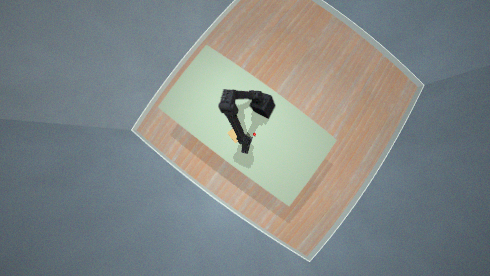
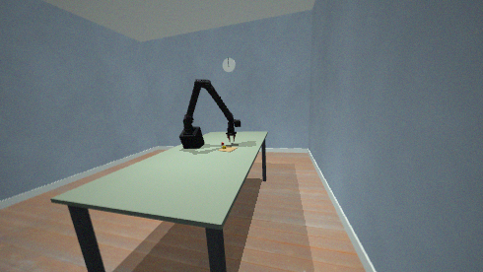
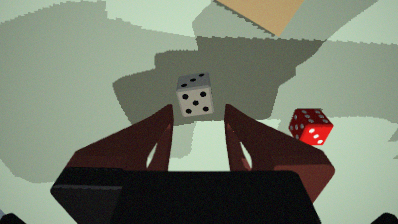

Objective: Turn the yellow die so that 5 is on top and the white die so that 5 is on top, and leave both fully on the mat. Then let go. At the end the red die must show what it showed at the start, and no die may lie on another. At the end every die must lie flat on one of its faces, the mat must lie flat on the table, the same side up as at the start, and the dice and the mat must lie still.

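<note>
Now: the white die 3 cm below my hand. Also, from my hand: tan mat 1 cm behind, 14 cm to the right, 4 cm below; red die 11 cm behind, 2 cm to the left, 3 cm below; yellow die 4 cm behind, 14 cm to the right, 3 cm below.
</note>
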